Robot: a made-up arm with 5 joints. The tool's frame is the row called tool. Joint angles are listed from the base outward. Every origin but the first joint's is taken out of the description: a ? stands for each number. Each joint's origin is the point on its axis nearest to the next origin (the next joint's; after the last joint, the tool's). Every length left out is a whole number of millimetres.
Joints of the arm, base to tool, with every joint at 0 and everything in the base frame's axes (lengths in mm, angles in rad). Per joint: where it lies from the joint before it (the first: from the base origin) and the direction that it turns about. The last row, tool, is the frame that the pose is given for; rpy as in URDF.
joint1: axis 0 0 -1 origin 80 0 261
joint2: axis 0 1 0 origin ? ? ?
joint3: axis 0 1 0 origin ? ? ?
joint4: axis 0 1 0 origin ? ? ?
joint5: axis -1 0 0 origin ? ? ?
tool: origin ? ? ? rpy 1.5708 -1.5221 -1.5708
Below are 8 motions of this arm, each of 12 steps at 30 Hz.
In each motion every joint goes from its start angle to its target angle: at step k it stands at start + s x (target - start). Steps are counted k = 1, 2, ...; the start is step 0. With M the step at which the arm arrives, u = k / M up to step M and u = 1 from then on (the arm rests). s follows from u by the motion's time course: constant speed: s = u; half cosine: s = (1 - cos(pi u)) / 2; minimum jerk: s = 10 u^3 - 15 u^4 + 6 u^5.
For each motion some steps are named. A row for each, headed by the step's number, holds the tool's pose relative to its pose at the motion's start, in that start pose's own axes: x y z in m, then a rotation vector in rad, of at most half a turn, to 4 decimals.
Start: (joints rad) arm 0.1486 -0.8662 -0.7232 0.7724 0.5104
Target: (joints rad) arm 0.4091 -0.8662 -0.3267 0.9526 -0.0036
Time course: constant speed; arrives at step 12
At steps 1, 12:
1: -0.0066 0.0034 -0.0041 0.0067 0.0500 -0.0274
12: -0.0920 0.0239 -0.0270 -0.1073 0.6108 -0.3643

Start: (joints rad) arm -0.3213 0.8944 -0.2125 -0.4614 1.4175
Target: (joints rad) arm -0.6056 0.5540 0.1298 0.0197 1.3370
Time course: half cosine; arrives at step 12
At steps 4, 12:
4: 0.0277 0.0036 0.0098 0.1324 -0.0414 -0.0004
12: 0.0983 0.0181 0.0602 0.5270 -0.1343 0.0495

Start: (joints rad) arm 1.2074 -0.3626 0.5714 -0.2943 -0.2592
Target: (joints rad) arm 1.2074 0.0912 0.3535 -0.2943 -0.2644
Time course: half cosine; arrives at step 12
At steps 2, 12:
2: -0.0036 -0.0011 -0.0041 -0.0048 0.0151 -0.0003
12: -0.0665 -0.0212 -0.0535 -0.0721 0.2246 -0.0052

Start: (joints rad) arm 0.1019 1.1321 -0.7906 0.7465 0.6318
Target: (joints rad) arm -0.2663 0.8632 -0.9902 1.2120 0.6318
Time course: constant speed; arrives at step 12
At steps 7, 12:
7: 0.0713 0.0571 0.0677 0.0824 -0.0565 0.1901
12: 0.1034 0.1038 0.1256 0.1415 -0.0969 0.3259

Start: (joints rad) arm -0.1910 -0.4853 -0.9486 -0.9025 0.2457
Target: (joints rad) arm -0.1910 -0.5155 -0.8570 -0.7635 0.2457
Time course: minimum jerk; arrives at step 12
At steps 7, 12:
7: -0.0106 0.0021 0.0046 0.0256 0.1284 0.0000
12: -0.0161 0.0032 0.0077 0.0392 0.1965 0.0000

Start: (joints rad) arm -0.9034 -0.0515 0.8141 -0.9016 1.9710
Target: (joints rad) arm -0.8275 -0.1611 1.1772 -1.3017 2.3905
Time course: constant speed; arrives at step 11
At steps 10, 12:
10: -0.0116 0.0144 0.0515 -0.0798 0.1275 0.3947
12: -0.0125 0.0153 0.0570 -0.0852 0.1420 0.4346

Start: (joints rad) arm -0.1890 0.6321 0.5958 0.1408 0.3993
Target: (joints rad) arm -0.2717 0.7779 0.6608 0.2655 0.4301
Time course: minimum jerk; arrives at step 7
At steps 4, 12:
4: -0.0262 0.0218 -0.0145 0.0795 0.1967 0.0715
12: -0.0425 0.0333 -0.0203 0.1227 0.3122 0.1136

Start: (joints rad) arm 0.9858 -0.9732 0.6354 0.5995 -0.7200
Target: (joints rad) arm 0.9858 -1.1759 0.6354 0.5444 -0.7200
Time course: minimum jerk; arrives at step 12
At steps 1, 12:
1: 0.0001 0.0001 0.0002 0.0009 -0.0009 0.0000
12: 0.0114 0.0110 0.0420 0.1792 -0.1853 0.0000

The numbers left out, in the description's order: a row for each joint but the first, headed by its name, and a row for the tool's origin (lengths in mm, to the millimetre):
joint2: 43 -6 0
joint3: 39 0 156
joint4: 181 0 7
joint5: 69 0 0
tool: 0 0 0

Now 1 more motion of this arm.
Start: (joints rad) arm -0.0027 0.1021 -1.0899 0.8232 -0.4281
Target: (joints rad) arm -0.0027 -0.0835 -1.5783 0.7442 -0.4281
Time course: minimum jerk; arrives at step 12
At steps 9, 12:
9: 0.0861 0.0445 0.1384 0.3098 -0.5998 0.0000
12: 0.0914 0.0472 0.1575 0.3456 -0.6690 0.0000

